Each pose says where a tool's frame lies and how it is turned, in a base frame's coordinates. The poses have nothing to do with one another.
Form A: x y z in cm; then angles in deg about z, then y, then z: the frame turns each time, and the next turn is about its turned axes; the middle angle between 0 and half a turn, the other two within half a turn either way.
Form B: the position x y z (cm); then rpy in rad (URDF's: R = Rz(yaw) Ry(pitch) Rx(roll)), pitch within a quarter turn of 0, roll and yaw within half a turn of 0. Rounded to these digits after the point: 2 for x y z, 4 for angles.
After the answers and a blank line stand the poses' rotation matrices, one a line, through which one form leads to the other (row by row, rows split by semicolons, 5 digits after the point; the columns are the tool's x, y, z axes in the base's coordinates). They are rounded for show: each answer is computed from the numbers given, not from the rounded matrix.
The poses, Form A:
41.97, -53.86, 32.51, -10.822, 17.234, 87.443
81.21, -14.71, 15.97, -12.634, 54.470, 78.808
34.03, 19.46, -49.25, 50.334, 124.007, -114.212
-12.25, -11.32, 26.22, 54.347, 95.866, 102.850
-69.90, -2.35, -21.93, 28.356, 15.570, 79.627
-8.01, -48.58, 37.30, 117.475, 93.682, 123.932
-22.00, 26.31, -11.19, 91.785, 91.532, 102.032
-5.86, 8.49, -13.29, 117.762, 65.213, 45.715
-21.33, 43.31, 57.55, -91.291, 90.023, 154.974
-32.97, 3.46, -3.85, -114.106, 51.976, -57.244
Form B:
41.97, -53.86, 32.51, 0.3005, 0.0132, 1.3393
81.21, -14.71, 15.97, 0.9416, 0.1586, 1.2358
34.03, 19.46, -49.25, -2.2077, -0.3469, -0.4459
-12.25, -11.32, 26.22, 1.6758, -0.2231, 2.4960
-69.90, -2.35, -21.93, 0.2675, 0.0483, 1.8912
-8.01, -48.58, 37.30, 1.6482, -0.5908, -2.7052
-22.00, 26.31, -11.19, 1.5981, -0.2099, -3.1161
-5.86, 8.49, -13.29, 0.9979, 0.6866, -3.0452
-21.33, 43.31, 57.55, 1.5717, -1.1340, -0.0234
-32.97, 3.46, -3.85, -0.8217, 0.4403, 3.0982

0.22942 -0.92881 0.29101; 0.97324 0.22297 -0.05563; -0.01322 0.29598 0.95510
0.32463 -0.51382 0.79411; 0.93256 0.31409 -0.17800; -0.15796 0.79833 0.58113
0.84848 -0.00990 0.52914; -0.40559 -0.65444 0.63812; 0.33997 -0.75605 -0.55929
-0.77896 0.23879 0.57982; 0.58675 -0.04867 0.80831; 0.22123 0.96985 -0.10220
-0.31455 -0.91938 0.23621; 0.94801 -0.29159 0.12748; -0.04833 0.26403 0.96330
-0.75266 0.47067 -0.46041; -0.35099 0.30481 0.88538; 0.55706 0.82799 -0.06422
-0.97773 0.20754 -0.03114; -0.02489 0.03263 0.99916; 0.20838 0.97768 -0.02674
-0.76982 -0.47806 -0.42289; -0.07442 -0.59081 0.80337; -0.63390 0.64992 0.41925
0.42291 -0.90589 -0.02253; -0.00989 0.02025 -0.99975; 0.90612 0.42303 -0.00040
-0.90377 0.28230 -0.32174; 0.03925 -0.69384 -0.71905; -0.42622 -0.66249 0.61599

